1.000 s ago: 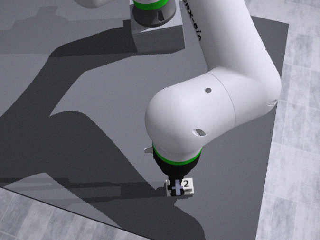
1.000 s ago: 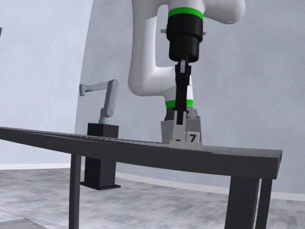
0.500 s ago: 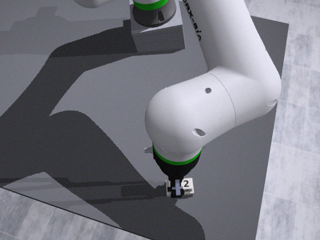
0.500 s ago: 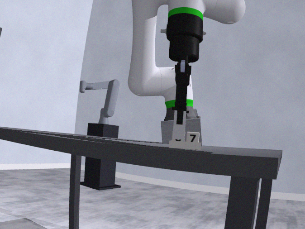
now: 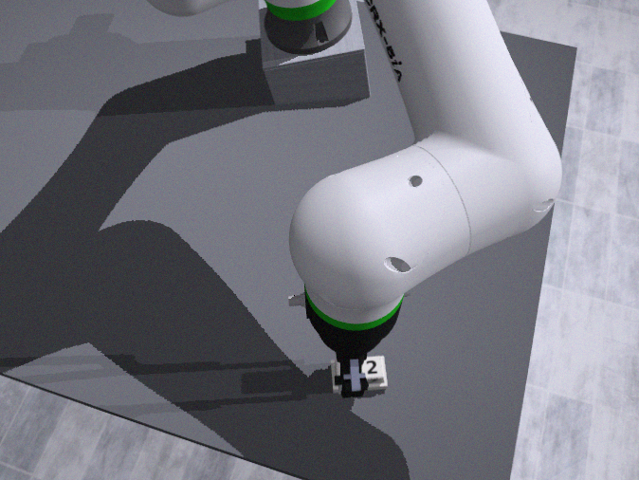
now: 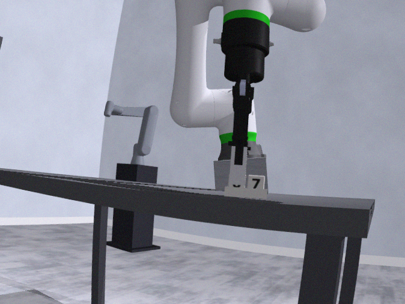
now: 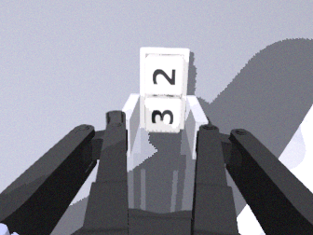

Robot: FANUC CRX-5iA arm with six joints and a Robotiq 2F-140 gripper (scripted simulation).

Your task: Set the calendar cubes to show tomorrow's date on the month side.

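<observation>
Right now the cube is 3 cm below my hand. The rest, counted from my hand: tray: 4 cm below, 1 cm to the left, 1 cm behind.
</observation>
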